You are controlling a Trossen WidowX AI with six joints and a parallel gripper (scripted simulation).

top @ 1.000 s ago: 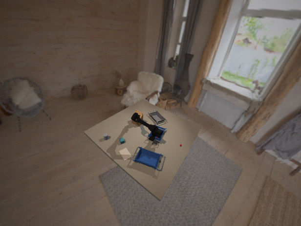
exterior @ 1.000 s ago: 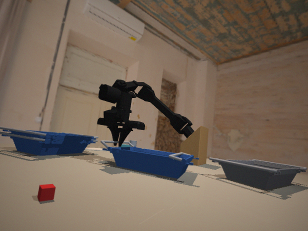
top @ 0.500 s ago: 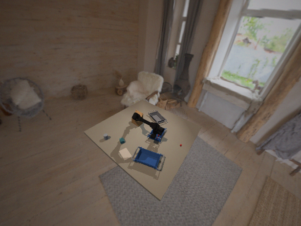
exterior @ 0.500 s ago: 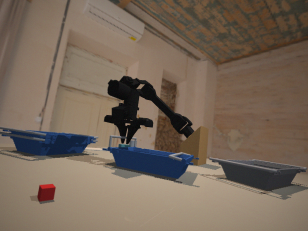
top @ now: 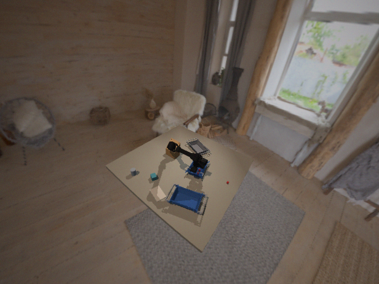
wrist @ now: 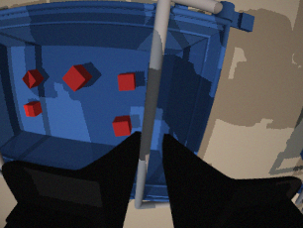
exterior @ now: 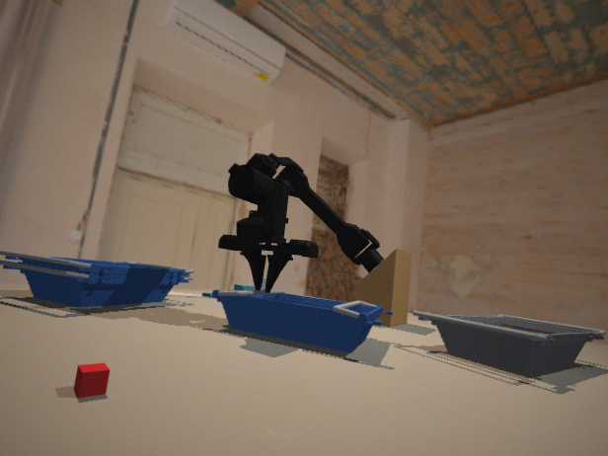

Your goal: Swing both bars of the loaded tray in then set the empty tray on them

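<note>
Now: the grey tray 42 cm to the left of my gripper tip, 18 cm behind it and 2 cm below it. From my gripper tip the other things lie so: cream card 40 cm to the right, 18 cm behind, 6 cm below; then red cube 35 cm ahead, 9 cm to the left, 5 cm below; then teal cube 33 cm behind, 28 cm to the right, 4 cm below.
</note>
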